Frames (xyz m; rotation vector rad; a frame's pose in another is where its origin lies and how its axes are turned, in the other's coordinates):
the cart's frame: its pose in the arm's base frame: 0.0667 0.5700 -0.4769 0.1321 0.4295 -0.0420
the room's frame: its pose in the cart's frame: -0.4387 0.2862 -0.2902 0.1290 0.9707 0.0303
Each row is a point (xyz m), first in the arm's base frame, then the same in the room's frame.
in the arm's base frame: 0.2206 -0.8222 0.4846
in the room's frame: -1.1760 -1.3485 1.0941
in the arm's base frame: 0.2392 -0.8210 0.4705
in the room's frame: -1.1588 -1.3476 1.1099
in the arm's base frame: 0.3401 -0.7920 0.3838
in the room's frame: -1.0514 -1.3234 1.1901
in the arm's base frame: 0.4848 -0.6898 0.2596
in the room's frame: -0.8862 -1.2301 1.2940
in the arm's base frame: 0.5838 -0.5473 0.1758
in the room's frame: -0.7607 -1.0959 1.3522
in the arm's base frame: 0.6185 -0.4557 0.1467
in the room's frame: -0.7092 -1.0086 1.3650
